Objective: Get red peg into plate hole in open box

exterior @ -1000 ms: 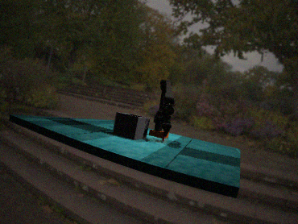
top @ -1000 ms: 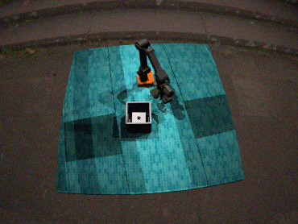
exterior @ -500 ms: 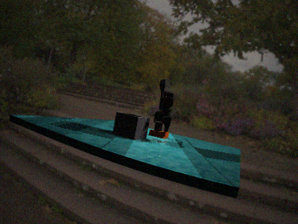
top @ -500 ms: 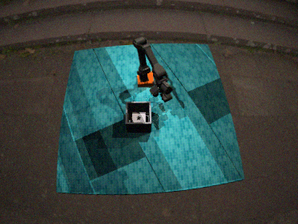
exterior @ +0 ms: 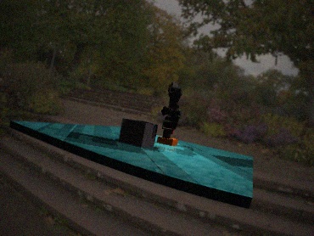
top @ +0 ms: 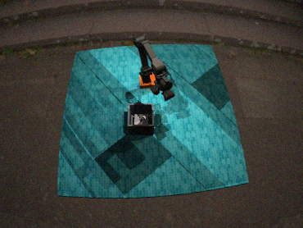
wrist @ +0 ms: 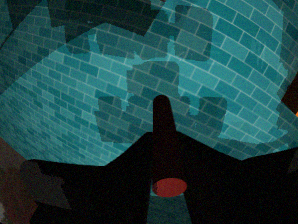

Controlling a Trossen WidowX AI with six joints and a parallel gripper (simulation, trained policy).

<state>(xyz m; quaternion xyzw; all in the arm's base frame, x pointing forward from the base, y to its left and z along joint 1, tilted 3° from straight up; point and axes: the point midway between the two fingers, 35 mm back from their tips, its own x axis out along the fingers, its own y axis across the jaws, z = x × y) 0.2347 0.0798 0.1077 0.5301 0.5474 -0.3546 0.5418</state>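
The grey plate lies 20 cm to the right of my gripper tip, 9 cm ahead of it and 8 cm below it. Also, from my gripper tip: red peg 1 cm to the right, 1 cm above.
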